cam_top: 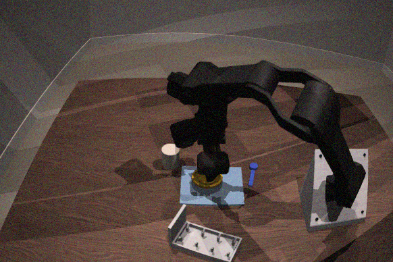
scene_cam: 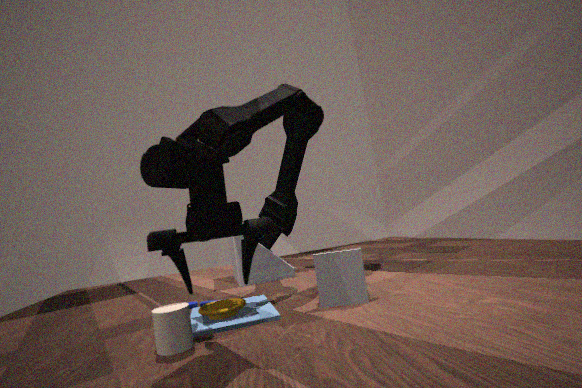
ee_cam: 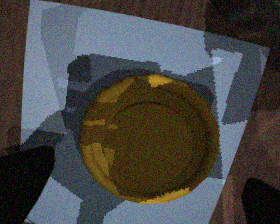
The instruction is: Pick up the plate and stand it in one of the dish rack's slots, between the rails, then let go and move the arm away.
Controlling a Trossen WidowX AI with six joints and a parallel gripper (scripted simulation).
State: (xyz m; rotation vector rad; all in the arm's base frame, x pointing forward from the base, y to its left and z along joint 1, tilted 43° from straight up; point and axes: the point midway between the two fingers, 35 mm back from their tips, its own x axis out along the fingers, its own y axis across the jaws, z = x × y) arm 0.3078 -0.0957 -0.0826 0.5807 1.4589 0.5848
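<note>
Now: the yellow plate 30 mm below my gripper tip. Also, from my gripper tip: beige cylinder (90 mm ahead, 60 mm to the right, 20 mm below); blue utensil (120 mm behind, 30 mm to the right, 40 mm below); grey dish rack (10 mm ahead, 200 mm to the left, 20 mm below).
</note>
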